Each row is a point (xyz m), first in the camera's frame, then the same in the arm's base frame.
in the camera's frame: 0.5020 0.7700 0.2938
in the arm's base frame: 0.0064 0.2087 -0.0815
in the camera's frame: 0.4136 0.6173 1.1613
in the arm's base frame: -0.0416 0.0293 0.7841
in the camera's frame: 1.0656 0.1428 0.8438
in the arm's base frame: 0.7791 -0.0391 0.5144
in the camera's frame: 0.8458 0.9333 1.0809
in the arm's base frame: 0.1696 0.5234 0.7178
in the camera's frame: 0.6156 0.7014 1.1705
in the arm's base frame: 0.0871 0.2056 0.8015
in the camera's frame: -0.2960 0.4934 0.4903
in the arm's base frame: -0.5445 -0.4410 0.0805
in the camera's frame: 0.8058 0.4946 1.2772
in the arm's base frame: 0.3500 0.1264 0.9237
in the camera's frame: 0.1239 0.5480 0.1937
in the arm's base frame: -0.1963 -0.1763 -0.1951
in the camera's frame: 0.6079 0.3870 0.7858
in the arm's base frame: 0.2654 -0.0662 0.4258
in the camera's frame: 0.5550 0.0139 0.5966
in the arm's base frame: 0.4238 -0.4124 0.2444
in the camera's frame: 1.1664 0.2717 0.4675
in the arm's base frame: 0.8210 0.1246 0.1405
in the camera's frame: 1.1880 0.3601 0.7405
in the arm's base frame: 0.7778 0.2105 0.4117
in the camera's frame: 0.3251 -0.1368 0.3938
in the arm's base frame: 0.3170 -0.6595 0.0341
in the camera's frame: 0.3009 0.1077 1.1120
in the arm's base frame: 0.1278 -0.4651 0.7430
